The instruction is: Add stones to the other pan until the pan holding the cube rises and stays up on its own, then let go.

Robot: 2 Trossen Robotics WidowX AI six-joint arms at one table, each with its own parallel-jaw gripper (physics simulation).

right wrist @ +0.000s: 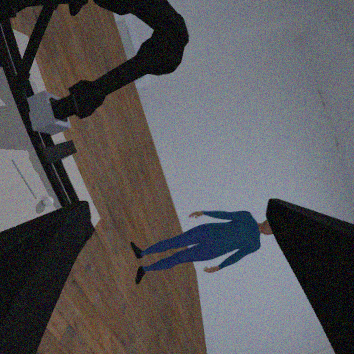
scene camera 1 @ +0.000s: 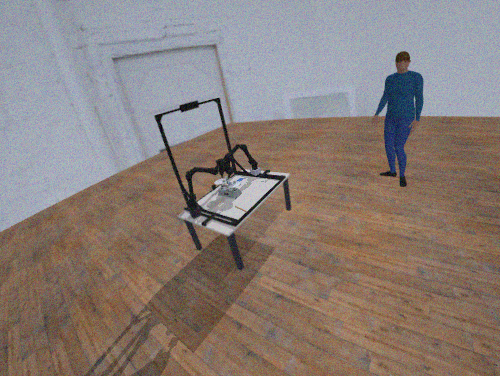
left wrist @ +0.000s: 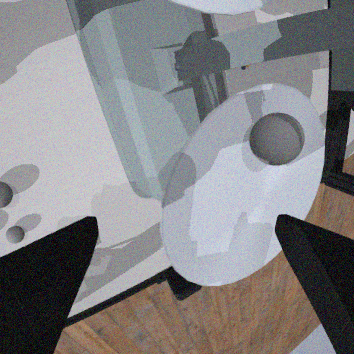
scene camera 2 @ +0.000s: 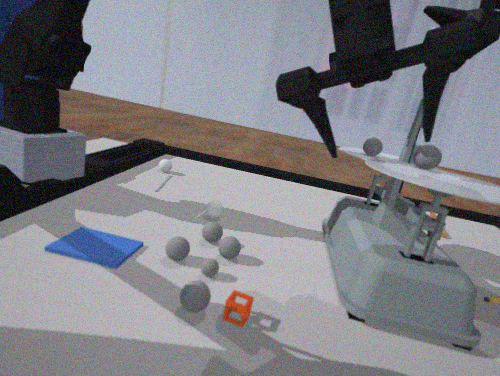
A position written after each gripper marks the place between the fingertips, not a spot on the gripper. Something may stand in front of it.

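Observation:
A blue flat pad (scene camera 2: 85, 244) rests on the table; it is out of frame in the right wrist view, and in the left wrist view the pad is likewise out of frame. A grey balance scale (scene camera 2: 387, 270) (left wrist: 160, 80) is part of the scene too. The left gripper appears at (scene camera 2: 378, 150) (left wrist: 188, 224), while the right gripper (right wrist: 179, 208) is open, holding nothing.

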